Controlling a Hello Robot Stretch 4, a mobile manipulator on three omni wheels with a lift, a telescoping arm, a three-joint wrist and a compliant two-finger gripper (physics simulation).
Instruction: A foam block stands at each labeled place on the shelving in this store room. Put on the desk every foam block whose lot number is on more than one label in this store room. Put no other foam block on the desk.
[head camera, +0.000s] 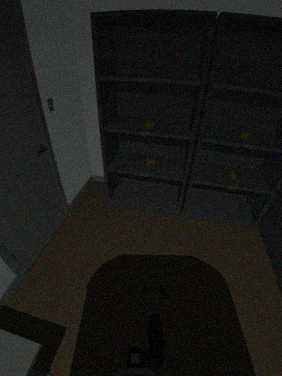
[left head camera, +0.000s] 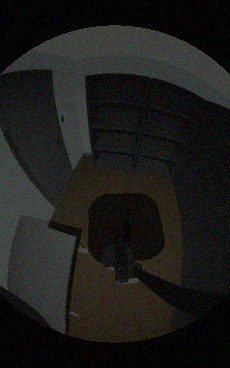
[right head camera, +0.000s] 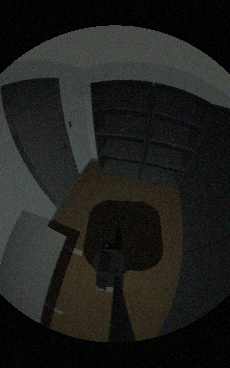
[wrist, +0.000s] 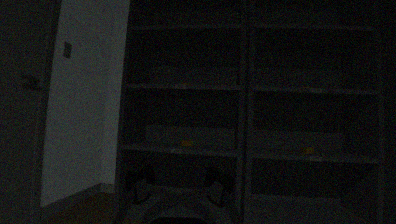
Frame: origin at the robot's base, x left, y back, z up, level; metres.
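Where they show: gripper, fingertip midpoint: (head camera: 153, 285) (left head camera: 124, 207) (right head camera: 118, 215) (wrist: 180, 177).
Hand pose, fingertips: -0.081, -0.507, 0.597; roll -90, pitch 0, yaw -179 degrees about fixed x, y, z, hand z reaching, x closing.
Note:
After its pixels a point has its place, as x, y, z.
Yellow foam blocks stand on two middle shelf levels of the shelving (head camera: 204, 100) @[-0.518, -1.705, 1.272]. In the left bay, one block (head camera: 150, 124) @[-0.079, -1.886, 0.984] (left head camera: 117, 123) @[-0.099, -1.894, 0.974] (right head camera: 122, 130) @[-0.088, -1.888, 0.971] is on the upper of these levels and another (head camera: 150, 162) @[-0.105, -1.925, 0.533] (wrist: 187, 143) @[-0.106, -1.924, 0.529] is below it. In the right bay, one block (head camera: 244, 136) @[-0.971, -1.692, 0.985] (right head camera: 173, 139) @[-0.995, -1.681, 0.991] is on the upper level and another (head camera: 232, 176) @[-0.986, -1.680, 0.539] (wrist: 308, 150) @[-0.985, -1.681, 0.530] is below. Pale labels on the shelf edges are too dark and small to read. The desk (head camera: 14, 355) @[0.443, -0.159, 0.693] (left head camera: 45, 260) @[0.642, 0.069, 0.693] (right head camera: 35, 250) @[0.655, 0.042, 0.693] is at the lower left. My gripper (wrist: 180, 177) @[-0.081, -0.507, 0.597] is open and empty, away from the shelving.
The room is very dark. A grey door (head camera: 30, 150) @[0.908, -1.370, 0.922] (right head camera: 37, 135) @[0.967, -1.063, 1.284] is at the left, with a wall switch (head camera: 50, 104) @[0.845, -1.763, 1.200] (wrist: 67, 49) @[0.844, -1.763, 1.197] beside it. A large dark shadow (head camera: 200, 300) @[-0.524, -0.655, -0.027] lies on the wooden floor (head camera: 145, 230) @[-0.070, -1.399, -0.028] before the shelving. A dark surface (right head camera: 205, 225) @[-1.211, -0.320, 0.565] runs along the right.

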